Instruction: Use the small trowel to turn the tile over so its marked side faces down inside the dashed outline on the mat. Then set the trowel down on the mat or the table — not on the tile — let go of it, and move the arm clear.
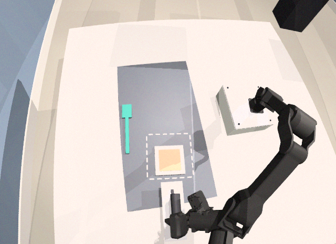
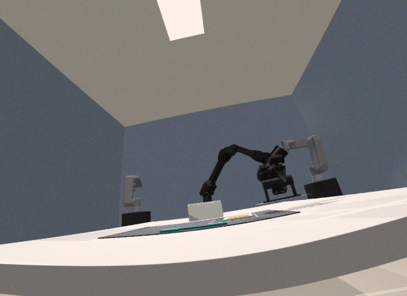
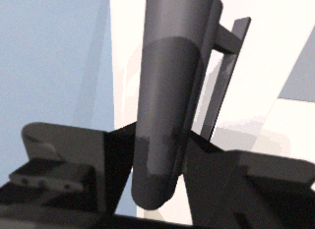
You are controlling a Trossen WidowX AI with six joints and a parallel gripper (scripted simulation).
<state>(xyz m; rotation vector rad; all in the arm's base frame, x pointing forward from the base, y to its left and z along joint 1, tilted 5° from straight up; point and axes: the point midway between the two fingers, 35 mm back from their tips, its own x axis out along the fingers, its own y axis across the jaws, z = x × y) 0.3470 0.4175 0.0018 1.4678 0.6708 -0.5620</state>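
My gripper tip is 3 cm past the dark-handled float and 1 cm above it. Also, from my gripper tip: teal trowel 36 cm to the right, 16 cm ahead, 8 cm below; then tile 21 cm to the right, 8 cm below, 1 cm behind.
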